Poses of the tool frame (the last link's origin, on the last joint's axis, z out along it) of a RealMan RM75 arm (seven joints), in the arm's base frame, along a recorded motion.
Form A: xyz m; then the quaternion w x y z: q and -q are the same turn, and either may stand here.
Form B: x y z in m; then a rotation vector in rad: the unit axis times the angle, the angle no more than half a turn. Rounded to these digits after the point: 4 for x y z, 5 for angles.
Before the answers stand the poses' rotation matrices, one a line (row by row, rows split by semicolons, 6 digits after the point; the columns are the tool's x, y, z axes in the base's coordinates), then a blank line. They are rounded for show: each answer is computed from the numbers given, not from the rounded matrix.
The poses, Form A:
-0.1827 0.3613 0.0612 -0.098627 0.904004 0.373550 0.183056
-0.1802 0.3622 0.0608 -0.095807 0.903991 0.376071 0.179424
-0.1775 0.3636 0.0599 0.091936 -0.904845 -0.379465 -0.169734
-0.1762 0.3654 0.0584 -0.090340 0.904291 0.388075 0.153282
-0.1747 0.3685 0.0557 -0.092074 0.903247 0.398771 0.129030
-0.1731 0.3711 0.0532 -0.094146 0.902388 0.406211 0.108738
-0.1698 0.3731 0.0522 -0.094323 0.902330 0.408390 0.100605
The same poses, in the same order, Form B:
0.653902 0.711490 0.257283; 0.639273 -0.701466 0.315080; 0.404651 -0.041557 -0.913526
0.652756 0.714309 0.252335; 0.645549 -0.698784 0.308169; 0.396455 -0.038265 -0.917256
0.654393 0.717923 0.237393; 0.655505 -0.695108 0.295192; 0.376939 -0.037559 -0.925476
0.651805 0.729560 0.207105; 0.674170 -0.682473 0.282357; 0.347340 -0.044417 -0.936687
0.648666 0.744138 0.159659; 0.696617 -0.665008 0.269238; 0.306525 -0.063424 -0.949747
0.646337 0.753595 0.119762; 0.712646 -0.652258 0.258254; 0.272734 -0.081571 -0.958625
0.646192 0.755984 0.104517; 0.718026 -0.648642 0.252393; 0.258599 -0.088049 -0.961964

-0.1827 0.3613 0.0612 -2.67444 -1.10513 -0.54156
-0.1802 0.3622 0.0608 -2.67881 -1.11442 -0.53169
-0.1775 0.3636 0.0599 -2.68742 -1.12703 -0.50412
-0.1762 0.3654 0.0584 -2.68829 -1.15368 -0.45568
-0.1747 0.3685 0.0557 -2.68246 -1.18427 -0.38319
-0.1731 0.3711 0.0532 -2.67666 -1.20490 -0.32254
-0.1698 0.3731 0.0522 -2.67621 -1.21124 -0.29838

